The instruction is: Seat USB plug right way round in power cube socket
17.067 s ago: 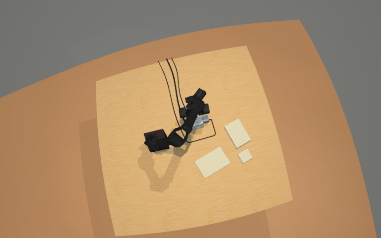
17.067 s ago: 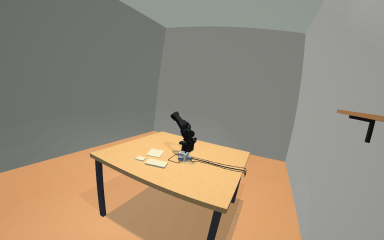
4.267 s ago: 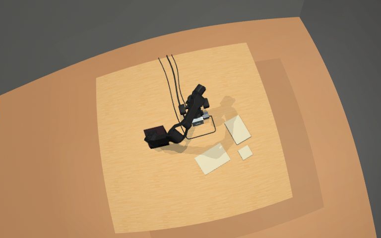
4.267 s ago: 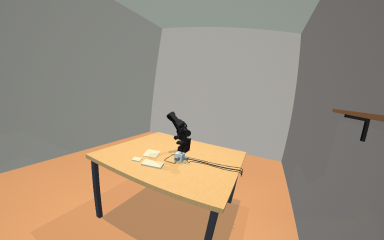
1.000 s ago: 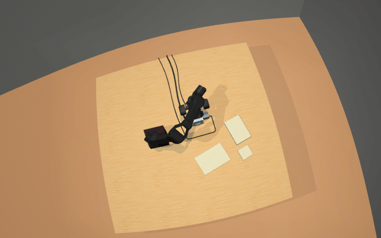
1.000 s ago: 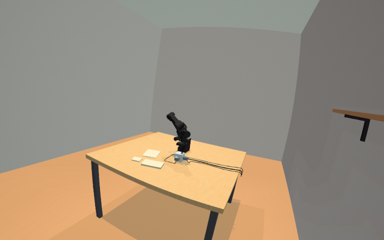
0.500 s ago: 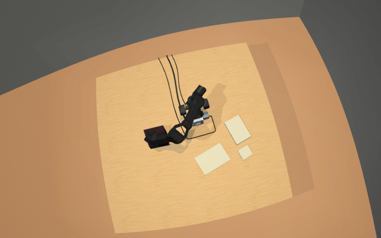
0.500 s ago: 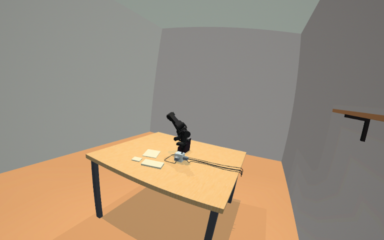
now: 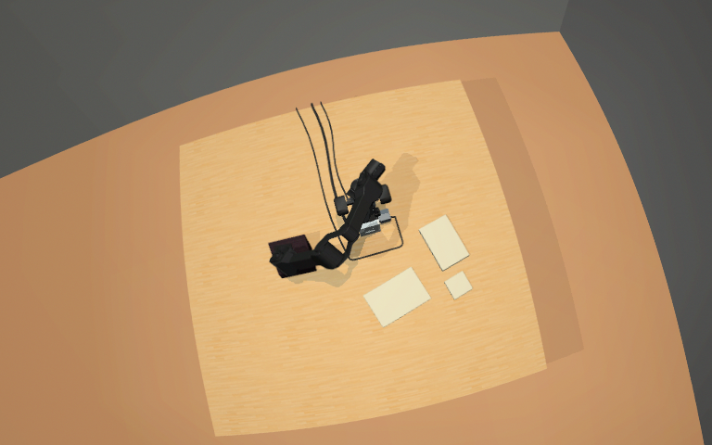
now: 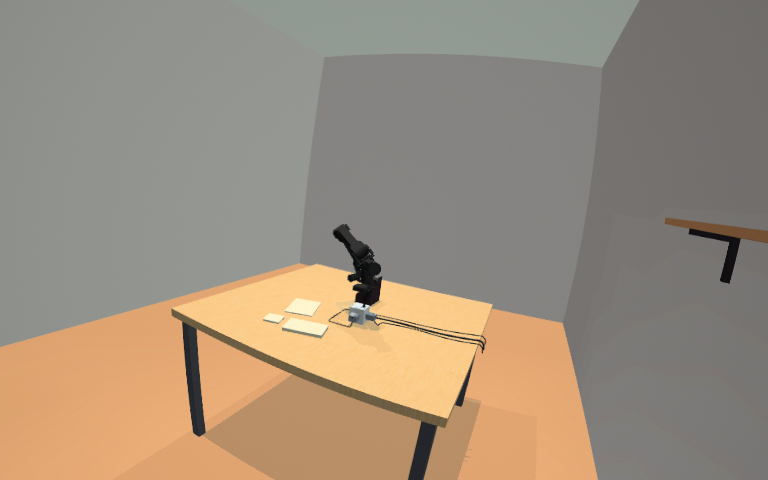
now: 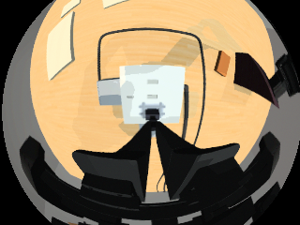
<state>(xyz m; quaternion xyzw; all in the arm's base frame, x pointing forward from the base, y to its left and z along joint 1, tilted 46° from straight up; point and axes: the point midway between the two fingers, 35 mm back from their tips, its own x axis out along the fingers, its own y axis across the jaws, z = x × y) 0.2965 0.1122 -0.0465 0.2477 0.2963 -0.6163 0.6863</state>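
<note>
My gripper tip is now 20 mm above the black USB plug. The rest, counted from my gripper tip: orange block 150 mm behind, 110 mm to the right, 100 mm below.
</note>
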